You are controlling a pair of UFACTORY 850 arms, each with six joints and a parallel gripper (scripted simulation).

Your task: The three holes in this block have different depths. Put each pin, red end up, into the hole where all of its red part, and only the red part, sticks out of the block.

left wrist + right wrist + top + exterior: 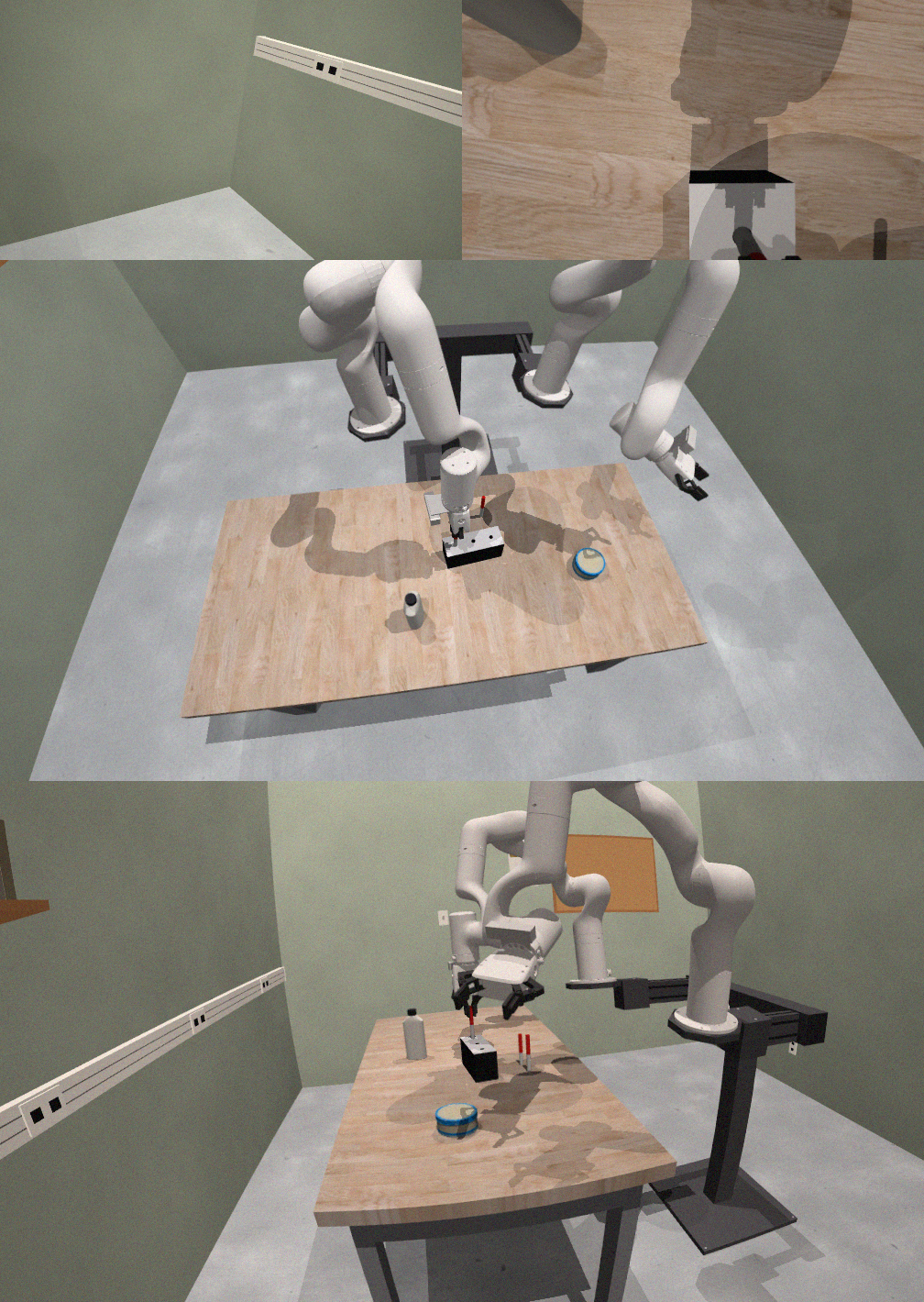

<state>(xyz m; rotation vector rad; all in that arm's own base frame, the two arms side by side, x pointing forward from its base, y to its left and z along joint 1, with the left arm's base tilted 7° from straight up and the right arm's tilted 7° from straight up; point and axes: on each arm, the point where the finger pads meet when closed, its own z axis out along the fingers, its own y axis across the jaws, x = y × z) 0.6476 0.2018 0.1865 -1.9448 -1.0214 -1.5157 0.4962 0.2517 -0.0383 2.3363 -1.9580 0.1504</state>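
Note:
My right hand is 140 mm above the black block and 60 mm to the right of it. Round my right hand: round blue-rimmed tin 420 mm to the left, 160 mm below, 150 mm ahead; grey bottle 180 mm to the right, 170 mm ahead, 70 mm below.

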